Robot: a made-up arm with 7 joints. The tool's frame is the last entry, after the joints.
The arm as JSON. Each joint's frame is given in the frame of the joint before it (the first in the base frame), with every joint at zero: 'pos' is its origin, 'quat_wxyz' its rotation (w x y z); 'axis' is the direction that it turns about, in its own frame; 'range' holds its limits. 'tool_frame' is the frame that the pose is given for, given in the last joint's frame.
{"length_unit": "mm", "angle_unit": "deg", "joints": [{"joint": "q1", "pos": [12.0, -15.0, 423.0], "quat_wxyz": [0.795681, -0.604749, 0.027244, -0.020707], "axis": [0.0, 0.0, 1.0], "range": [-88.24, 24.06]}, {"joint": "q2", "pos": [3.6, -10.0, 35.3], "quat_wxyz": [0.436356, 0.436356, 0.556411, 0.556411], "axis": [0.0, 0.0, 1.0], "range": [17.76, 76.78]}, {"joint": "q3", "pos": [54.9, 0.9, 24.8], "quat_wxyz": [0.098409, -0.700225, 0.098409, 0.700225], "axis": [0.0, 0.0, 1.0], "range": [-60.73, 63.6]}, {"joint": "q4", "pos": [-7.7, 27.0, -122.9], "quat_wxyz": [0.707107, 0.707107, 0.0, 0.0], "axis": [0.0, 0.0, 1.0], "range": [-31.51, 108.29]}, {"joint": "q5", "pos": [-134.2, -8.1, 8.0], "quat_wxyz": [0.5, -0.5, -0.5, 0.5], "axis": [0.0, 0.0, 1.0], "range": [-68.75, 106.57]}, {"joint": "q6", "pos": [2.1, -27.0, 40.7], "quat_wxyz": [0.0, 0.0, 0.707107, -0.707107], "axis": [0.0, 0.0, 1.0], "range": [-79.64, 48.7]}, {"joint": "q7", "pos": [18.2, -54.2, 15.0], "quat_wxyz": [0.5, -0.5, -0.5, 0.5], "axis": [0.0, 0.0, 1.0], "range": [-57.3, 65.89]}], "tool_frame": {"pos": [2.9, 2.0, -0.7], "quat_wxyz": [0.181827, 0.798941, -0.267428, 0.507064]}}
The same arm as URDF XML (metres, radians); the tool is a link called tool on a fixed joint. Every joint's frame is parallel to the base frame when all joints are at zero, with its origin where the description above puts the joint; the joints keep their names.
<robot name="arm">
  <joint name="q1" type="revolute">
    <parent link="base_link"/>
    <child link="link1"/>
    <origin xyz="0.0120 -0.0150 0.4230" rpy="0.0000 0.0000 0.0000"/>
    <axis xyz="0.068403 0.961235 0.26711"/>
    <limit lower="-1.5401" upper="0.4199"/>
  </joint>
  <joint name="q2" type="revolute">
    <parent link="link1"/>
    <child link="link2"/>
    <origin xyz="0.0060 0.0310 0.0190" rpy="0.0000 0.0000 0.0000"/>
    <axis xyz="0.968889 -0.0002 -0.247497"/>
    <limit lower="0.3100" upper="1.3401"/>
  </joint>
  <joint name="q3" type="revolute">
    <parent link="link2"/>
    <child link="link3"/>
    <origin xyz="0.0110 0.0160 -0.0570" rpy="0.0000 0.0000 0.0000"/>
    <axis xyz="0.247497 -0.0001 0.968889"/>
    <limit lower="-1.0599" upper="1.1100"/>
  </joint>
  <joint name="q4" type="revolute">
    <parent link="link3"/>
    <child link="link4"/>
    <origin xyz="-0.0230 -0.0270 -0.1210" rpy="0.0000 0.0000 0.0000"/>
    <axis xyz="0.0002 1 0"/>
    <limit lower="-0.5500" upper="1.8900"/>
  </joint>
  <joint name="q5" type="revolute">
    <parent link="link4"/>
    <child link="link5"/>
    <origin xyz="0.1280 0.0080 -0.0411" rpy="0.0000 0.0000 0.0000"/>
    <axis xyz="0.968889 -0.0002 -0.247497"/>
    <limit lower="-1.1999" upper="1.8600"/>
  </joint>
  <joint name="q6" type="revolute">
    <parent link="link5"/>
    <child link="link6"/>
    <origin xyz="0.0400 0.0270 -0.0080" rpy="0.0000 0.0000 0.0000"/>
    <axis xyz="0.0002 1 0"/>
    <limit lower="-1.3900" upper="0.8500"/>
  </joint>
  <joint name="q7" type="revolute">
    <parent link="link6"/>
    <child link="link7"/>
    <origin xyz="0.0480 0.0150 -0.0310" rpy="0.0000 0.0000 0.0000"/>
    <axis xyz="0.247497 -0.0001 0.968889"/>
    <limit lower="-1.0001" upper="1.1500"/>
  </joint>
  <joint name="tool_joint" type="fixed">
    <parent link="link7"/>
    <child link="tool"/>
    <origin xyz="-0.0030 -0.0020 0.0000" rpy="-2.6188 -1.3019 1.9873"/>
  </joint>
  <link name="base_link"/>
  <link name="link1"/>
  <link name="link2"/>
  <link name="link3"/>
  <link name="link4"/>
  <link name="link5"/>
  <link name="link6"/>
  <link name="link7"/>
  <link name="tool"/>
</robot>

